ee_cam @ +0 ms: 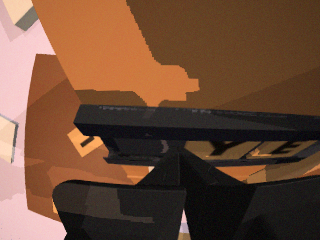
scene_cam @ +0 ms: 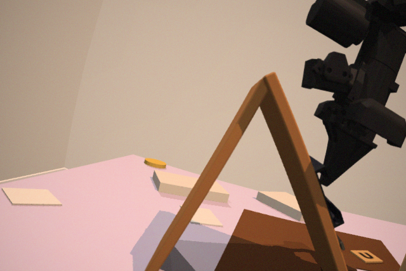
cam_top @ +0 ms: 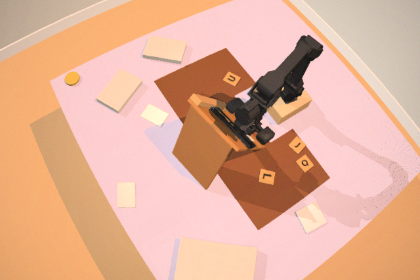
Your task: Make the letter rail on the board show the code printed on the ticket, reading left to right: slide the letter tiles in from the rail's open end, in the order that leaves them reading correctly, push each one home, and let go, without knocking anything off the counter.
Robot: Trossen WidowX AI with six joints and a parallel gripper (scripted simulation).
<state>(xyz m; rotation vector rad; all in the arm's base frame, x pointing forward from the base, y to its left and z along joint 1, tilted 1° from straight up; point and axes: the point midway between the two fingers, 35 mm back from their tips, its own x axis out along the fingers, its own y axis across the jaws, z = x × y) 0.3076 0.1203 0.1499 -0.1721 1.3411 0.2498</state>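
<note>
My gripper tip is now 1 cm short of the y tile and 3 cm to the left of it. The rest, counted from my gripper tip: brown mat (11 cm behind, 10 cm to the right, 18 cm below); white ticket (4 cm behind, 3 cm to the right, 8 cm below); letter tile (3 cm ahead, 10 cm to the right).
</note>
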